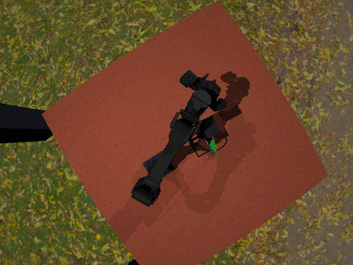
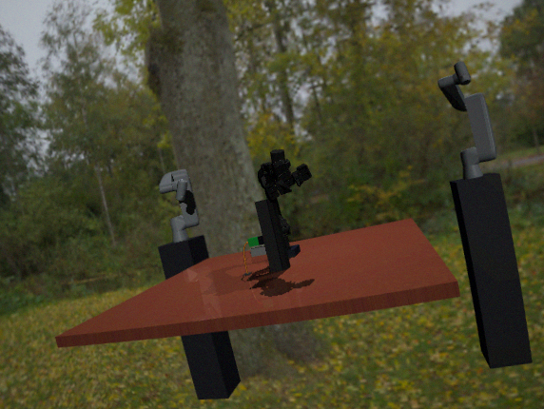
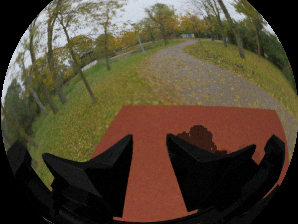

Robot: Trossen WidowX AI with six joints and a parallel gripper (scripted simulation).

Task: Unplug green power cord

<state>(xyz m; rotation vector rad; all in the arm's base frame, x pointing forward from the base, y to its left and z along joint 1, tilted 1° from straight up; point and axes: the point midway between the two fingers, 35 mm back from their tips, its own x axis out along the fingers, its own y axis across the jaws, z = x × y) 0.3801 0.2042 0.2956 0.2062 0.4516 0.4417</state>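
Right now the green plug is 23 cm to the right of my gripper tip, 17 cm below it and 11 cm behind it.
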